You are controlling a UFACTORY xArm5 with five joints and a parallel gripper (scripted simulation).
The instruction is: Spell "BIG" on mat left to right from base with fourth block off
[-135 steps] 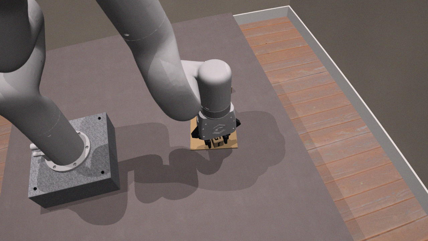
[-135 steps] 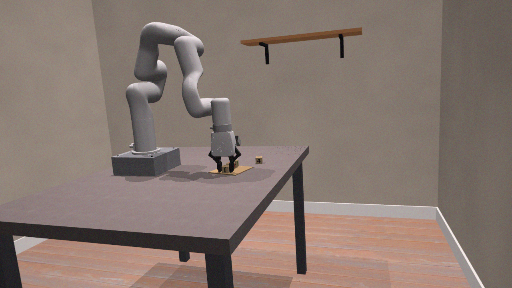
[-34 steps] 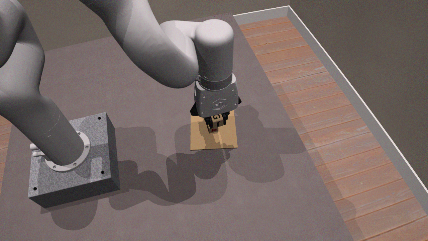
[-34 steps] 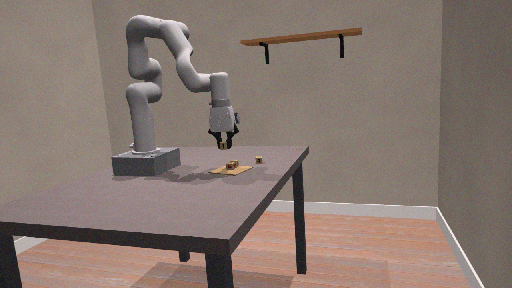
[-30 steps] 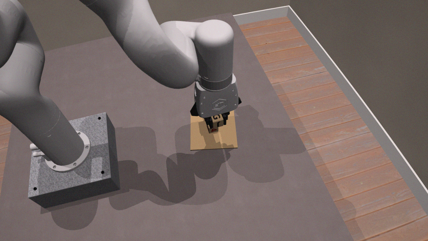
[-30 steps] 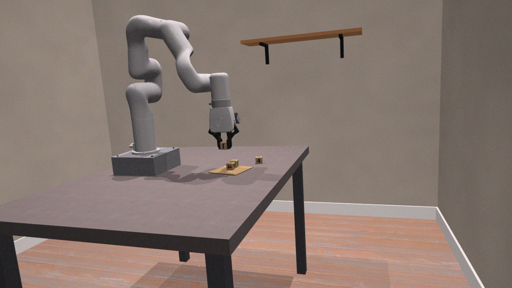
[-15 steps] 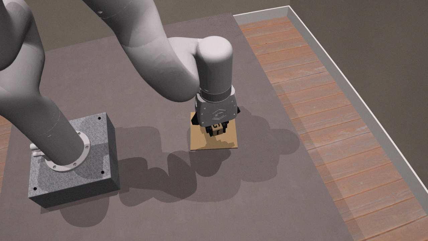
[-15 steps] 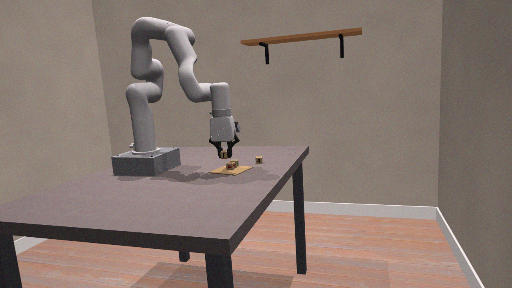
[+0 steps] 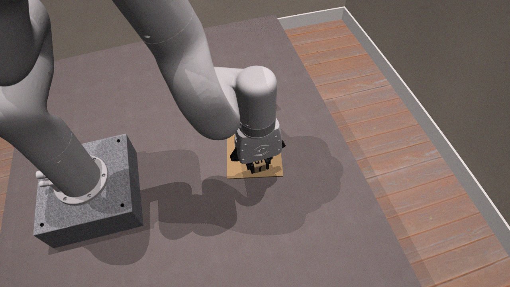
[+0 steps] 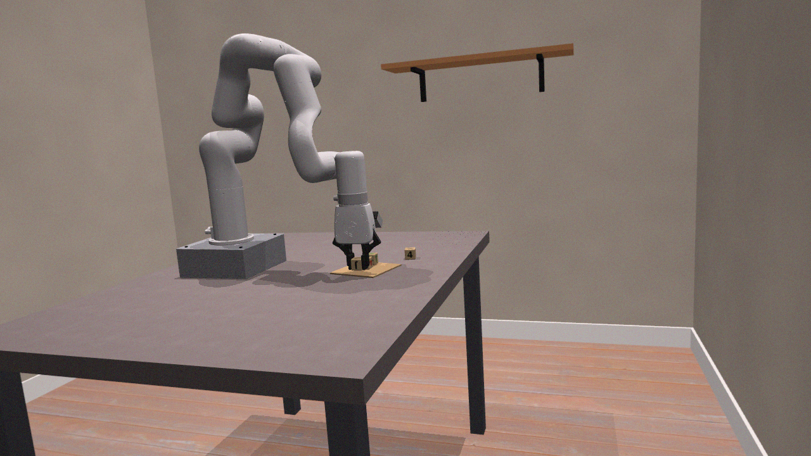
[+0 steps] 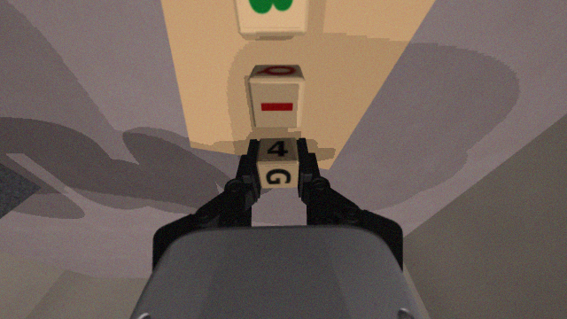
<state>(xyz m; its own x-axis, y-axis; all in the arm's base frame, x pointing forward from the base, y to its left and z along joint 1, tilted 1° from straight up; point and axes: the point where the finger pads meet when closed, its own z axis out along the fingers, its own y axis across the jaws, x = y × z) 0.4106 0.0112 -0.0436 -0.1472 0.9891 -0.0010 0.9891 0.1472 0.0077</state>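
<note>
Now: the tan mat 50 mm to the left of my hand and 30 mm below it. From my hand the other things lie so: B block: 10 mm behind, 100 mm to the left, 20 mm below; then G block: 10 mm below.
</note>
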